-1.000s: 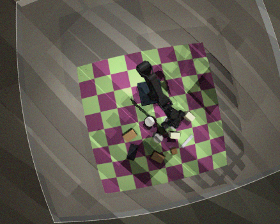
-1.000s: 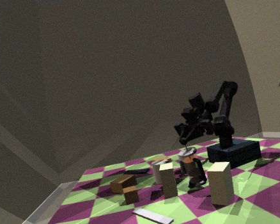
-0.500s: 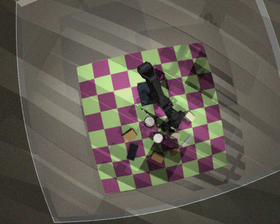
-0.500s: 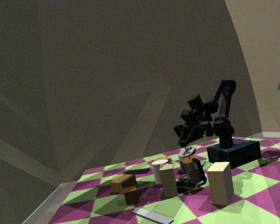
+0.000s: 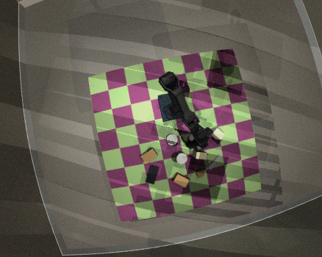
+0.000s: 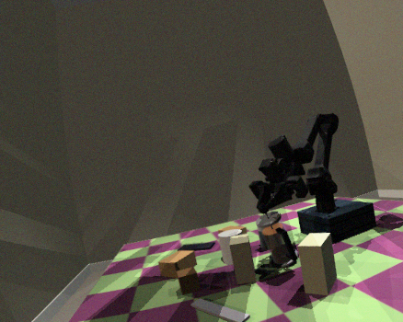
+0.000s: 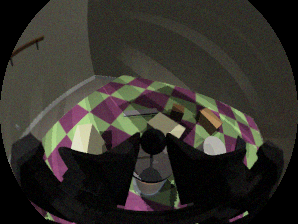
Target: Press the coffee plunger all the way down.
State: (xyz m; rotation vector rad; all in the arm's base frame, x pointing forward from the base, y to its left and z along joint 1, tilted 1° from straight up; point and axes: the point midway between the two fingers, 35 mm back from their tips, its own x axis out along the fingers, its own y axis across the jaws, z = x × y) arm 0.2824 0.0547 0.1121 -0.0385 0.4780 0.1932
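Now: the coffee press 90 mm below my gripper tip, 30 mm behind it and 10 mm to the left of it. Round my gripper tip: grey bar (210 mm ahead, 170 mm below, 80 mm to the left); then black slab (430 mm to the right, 170 mm below, 80 mm ahead).
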